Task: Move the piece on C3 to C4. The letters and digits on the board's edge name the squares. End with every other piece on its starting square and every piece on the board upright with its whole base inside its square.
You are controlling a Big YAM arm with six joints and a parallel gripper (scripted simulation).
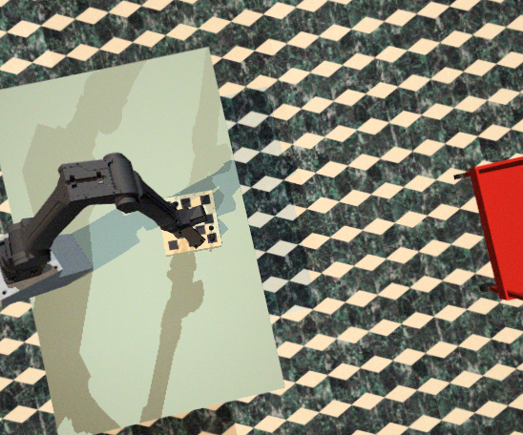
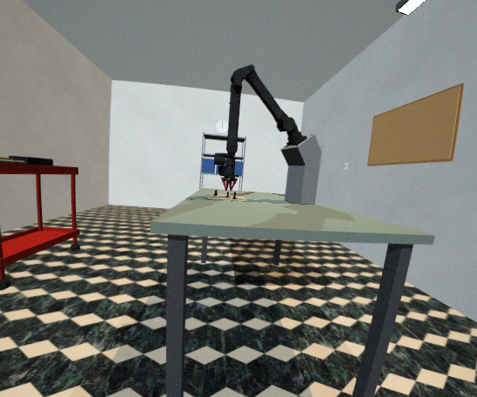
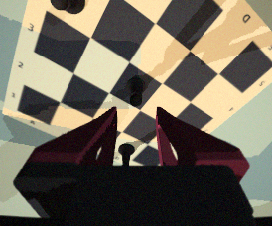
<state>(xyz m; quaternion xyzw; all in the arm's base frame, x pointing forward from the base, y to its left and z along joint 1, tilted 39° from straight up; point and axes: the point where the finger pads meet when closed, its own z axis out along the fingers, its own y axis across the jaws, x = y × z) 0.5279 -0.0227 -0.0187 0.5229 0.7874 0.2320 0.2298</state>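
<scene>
My hand is 5 cm above the small chessboard.
</scene>
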